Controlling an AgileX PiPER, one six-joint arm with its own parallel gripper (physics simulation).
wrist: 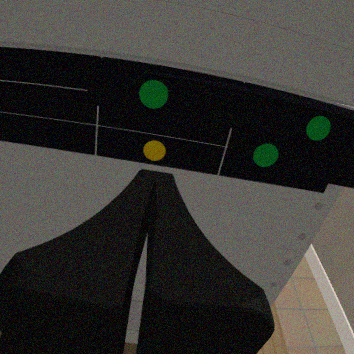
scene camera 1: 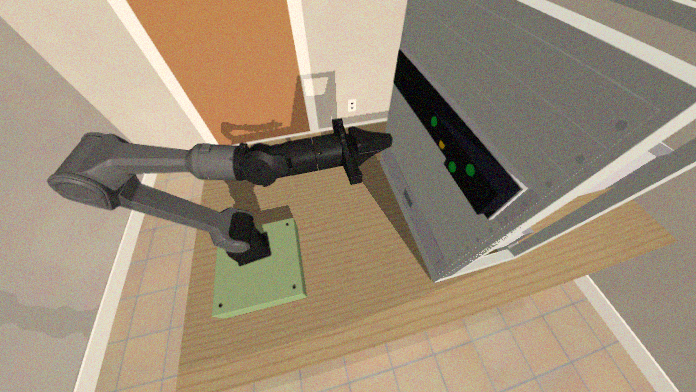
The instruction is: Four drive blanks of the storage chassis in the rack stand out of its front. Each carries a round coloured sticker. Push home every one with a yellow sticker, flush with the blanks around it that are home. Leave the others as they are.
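The storage chassis shows as a black band of drive blanks in the rack (scene camera 1: 550, 95). The yellow sticker (scene camera 1: 441, 144) (wrist: 154, 150) is on a bottom-row blank; thin seams show around it and it looks about level with its neighbours, though exact flushness cannot be told. In the wrist view one green sticker (wrist: 153, 94) is above it and two more, a lower green sticker (wrist: 265, 155) and an upper green sticker (wrist: 318, 128), are to the right. Their blanks seem to stand out. My gripper (scene camera 1: 390, 141) (wrist: 153, 191) is shut and empty, its tip apart from the blanks, below the yellow sticker in the wrist view.
The grey panel (scene camera 1: 420, 165) (wrist: 75, 195) lies below the band of blanks. The rack stands on the wooden table top (scene camera 1: 345, 260). The arm's base is on a green plate (scene camera 1: 260, 290). An orange door (scene camera 1: 225, 60) and a pale wall are behind.
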